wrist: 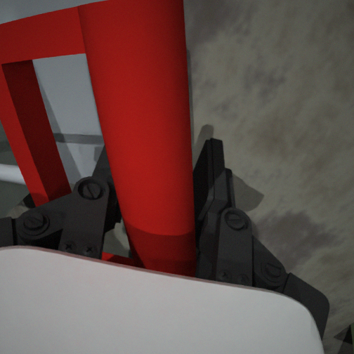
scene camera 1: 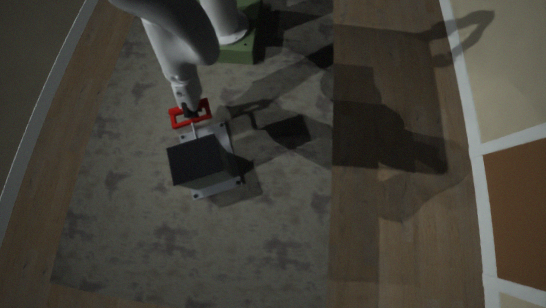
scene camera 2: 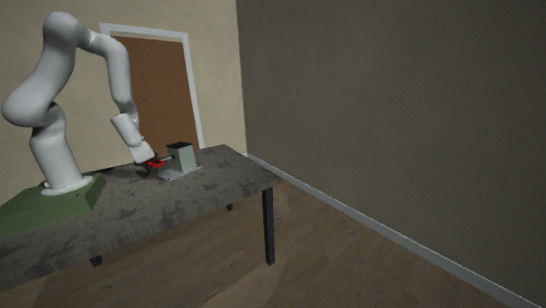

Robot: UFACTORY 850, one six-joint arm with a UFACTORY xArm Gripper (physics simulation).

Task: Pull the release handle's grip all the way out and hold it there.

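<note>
The release handle has a red rectangular grip [scene camera 1: 173, 119] [scene camera 2: 157, 164] [wrist: 142, 110] on a thin pale rod [scene camera 1: 195, 131] [scene camera 2: 167, 159] [wrist: 9, 173]. The rod comes out of the side of a grey-green box [scene camera 2: 186, 161] with a dark top [scene camera 1: 197, 161], and a length of it shows between box and grip. My gripper [scene camera 1: 191, 113] [scene camera 2: 151, 164] [wrist: 168, 151] is shut on the grip's outer bar, one finger inside the red frame and the other outside it. The left fingertip is partly hidden behind the bar in the wrist view.
The box stands on a light metal plate [scene camera 1: 216, 189] [scene camera 2: 169, 175] with dark bolts at its corners, on the mottled grey table [scene camera 1: 260, 240] [scene camera 2: 220, 172]. The arm's green base [scene camera 1: 239, 55] [scene camera 2: 55, 212] stands on the table behind the grip. Dark arm shadows fall across table and floor.
</note>
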